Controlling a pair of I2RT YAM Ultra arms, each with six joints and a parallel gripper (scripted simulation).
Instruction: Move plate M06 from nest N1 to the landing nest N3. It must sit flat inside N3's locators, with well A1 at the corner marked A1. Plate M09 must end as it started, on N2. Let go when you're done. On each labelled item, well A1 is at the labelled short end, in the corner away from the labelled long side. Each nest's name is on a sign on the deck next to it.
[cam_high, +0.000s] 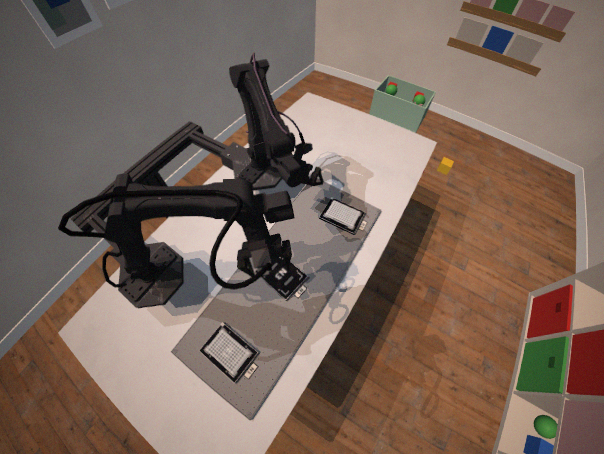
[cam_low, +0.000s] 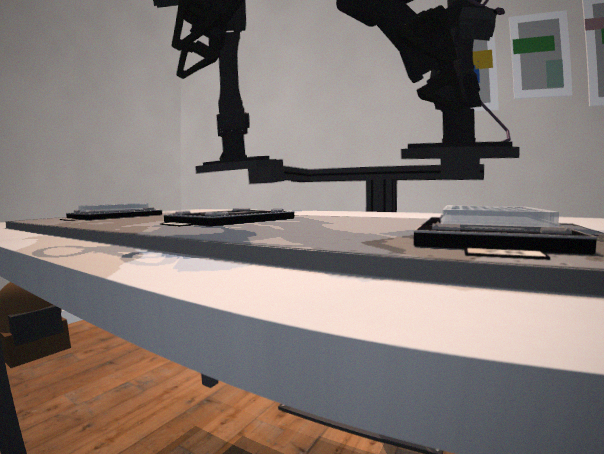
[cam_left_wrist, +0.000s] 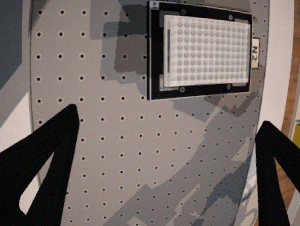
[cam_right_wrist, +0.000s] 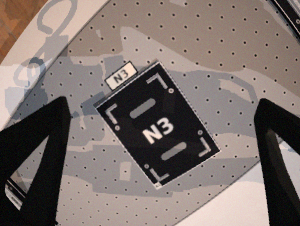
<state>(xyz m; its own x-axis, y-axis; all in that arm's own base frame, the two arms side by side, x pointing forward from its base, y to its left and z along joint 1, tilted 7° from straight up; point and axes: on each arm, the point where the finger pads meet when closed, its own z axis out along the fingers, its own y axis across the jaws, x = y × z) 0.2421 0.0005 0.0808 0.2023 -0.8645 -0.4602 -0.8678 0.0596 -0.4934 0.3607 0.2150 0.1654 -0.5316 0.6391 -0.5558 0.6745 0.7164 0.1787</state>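
My right hand is 250 mm above the N3 nest, 70 mm to the right of it and 40 mm past it. From my right hand the other things lie so: plate 430 mm to the left, 240 mm below, 10 mm ahead.
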